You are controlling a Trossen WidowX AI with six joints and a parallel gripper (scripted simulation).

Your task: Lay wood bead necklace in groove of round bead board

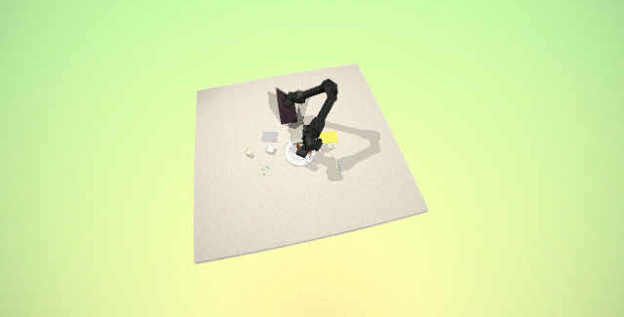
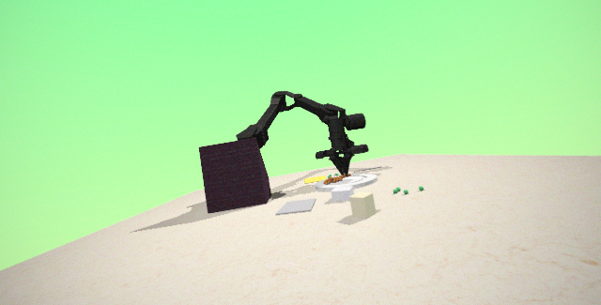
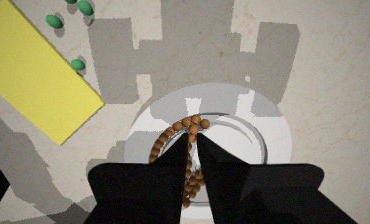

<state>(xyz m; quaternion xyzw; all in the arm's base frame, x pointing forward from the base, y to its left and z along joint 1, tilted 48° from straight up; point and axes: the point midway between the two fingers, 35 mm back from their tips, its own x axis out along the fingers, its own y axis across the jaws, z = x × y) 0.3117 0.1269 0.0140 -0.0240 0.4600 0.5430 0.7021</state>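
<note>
Now: gripper tip 50 mm to the left of the round white bead board, 10 mm past it and 10 mm above it. From my gripper tip the other things lie so: thin white strip (170 mm to the left, 140 mm ahead, 10 mm below); yellow card (140 mm to the left, 100 mm behind, 10 mm below); grey flat plate (230 mm to the right, 170 mm behind, 10 mm below).
</note>
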